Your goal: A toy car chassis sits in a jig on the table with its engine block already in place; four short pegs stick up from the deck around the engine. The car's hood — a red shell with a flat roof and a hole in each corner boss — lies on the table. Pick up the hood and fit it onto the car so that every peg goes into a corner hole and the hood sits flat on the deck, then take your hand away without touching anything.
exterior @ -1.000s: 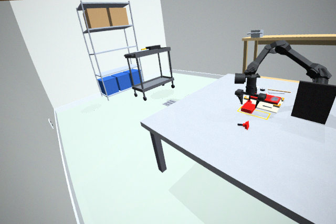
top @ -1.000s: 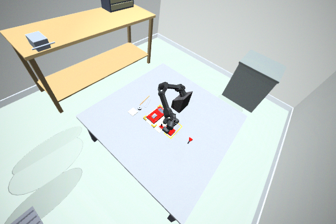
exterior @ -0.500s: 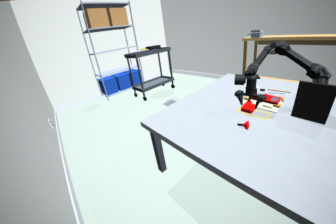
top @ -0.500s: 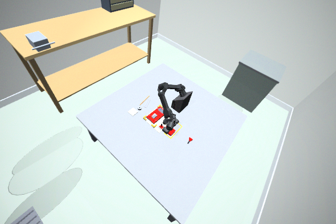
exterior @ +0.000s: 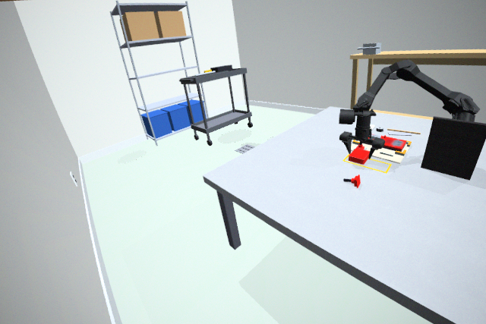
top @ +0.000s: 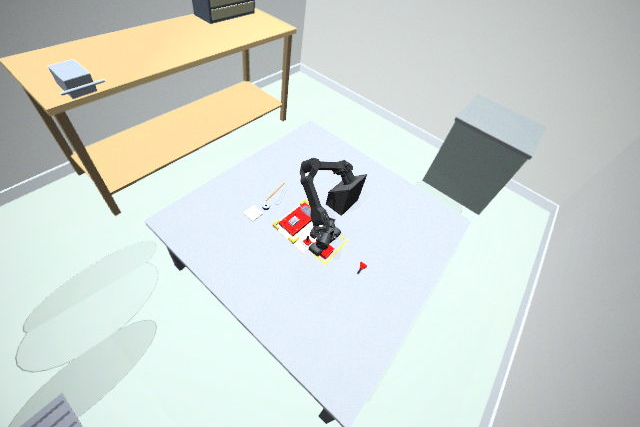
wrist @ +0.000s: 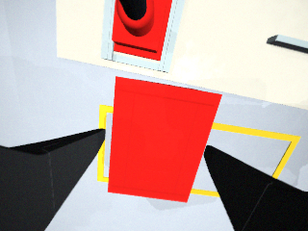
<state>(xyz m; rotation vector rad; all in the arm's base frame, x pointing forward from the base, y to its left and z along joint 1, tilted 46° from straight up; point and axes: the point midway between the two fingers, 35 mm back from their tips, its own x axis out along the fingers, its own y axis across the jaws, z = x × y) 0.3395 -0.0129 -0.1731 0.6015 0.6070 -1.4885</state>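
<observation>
My gripper tip is 21 cm to the left of the grey engine block, 1 cm below it and 1 cm past it. Round my gripper tip: wheel (40 cm to the right, 2 cm ahead); then red hood (right at my gripper tip); then grey holder (8 cm to the right, 3 cm ahead, 2 cm above).
</observation>
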